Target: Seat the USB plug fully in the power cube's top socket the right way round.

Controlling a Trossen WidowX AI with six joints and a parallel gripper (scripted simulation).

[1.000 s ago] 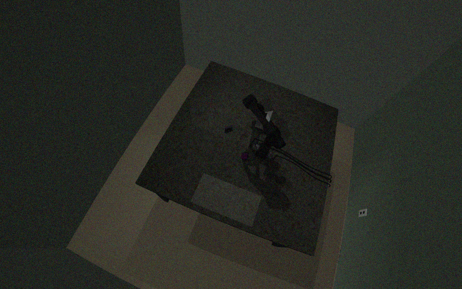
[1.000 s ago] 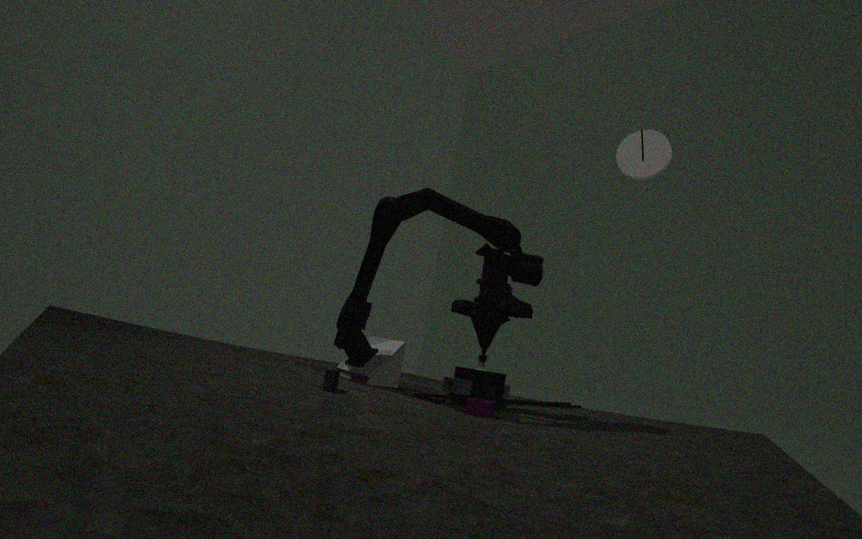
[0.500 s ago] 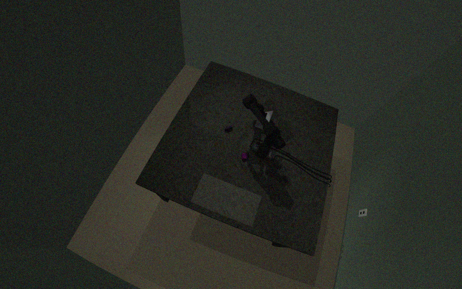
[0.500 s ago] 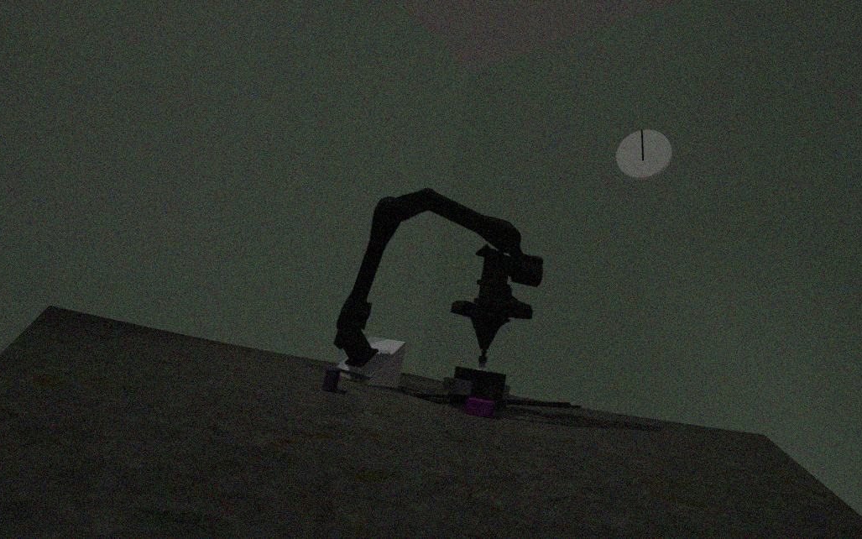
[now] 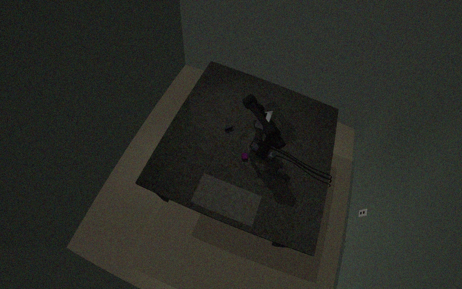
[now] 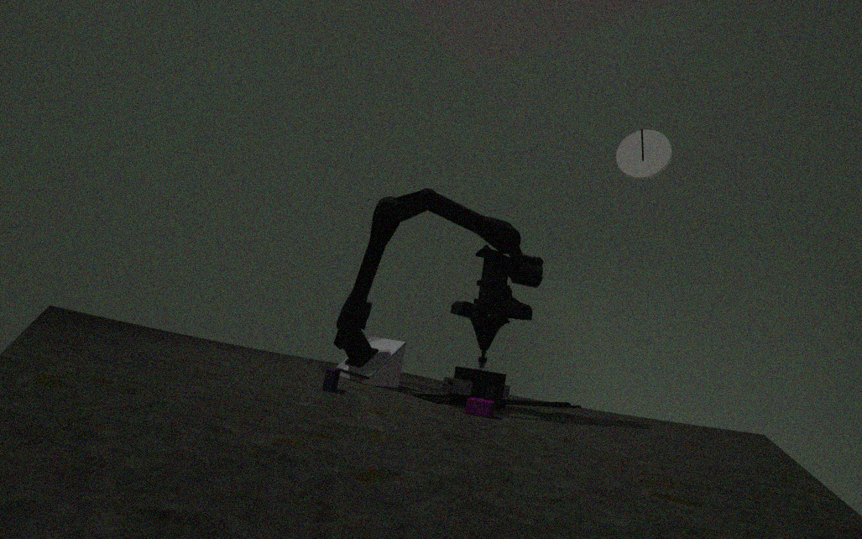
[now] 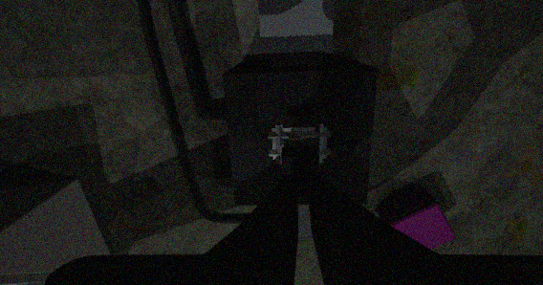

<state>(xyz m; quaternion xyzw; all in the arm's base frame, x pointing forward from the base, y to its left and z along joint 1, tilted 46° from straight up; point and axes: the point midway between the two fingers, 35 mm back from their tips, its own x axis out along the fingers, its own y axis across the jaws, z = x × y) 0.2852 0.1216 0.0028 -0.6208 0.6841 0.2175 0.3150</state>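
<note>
Right now my gripper tip is 20 mm above the dark USB plug. Round my gripper tip: magenta block (80 mm ahead, 110 mm to the right, 110 mm below); then USB socket (50 mm below).
</note>
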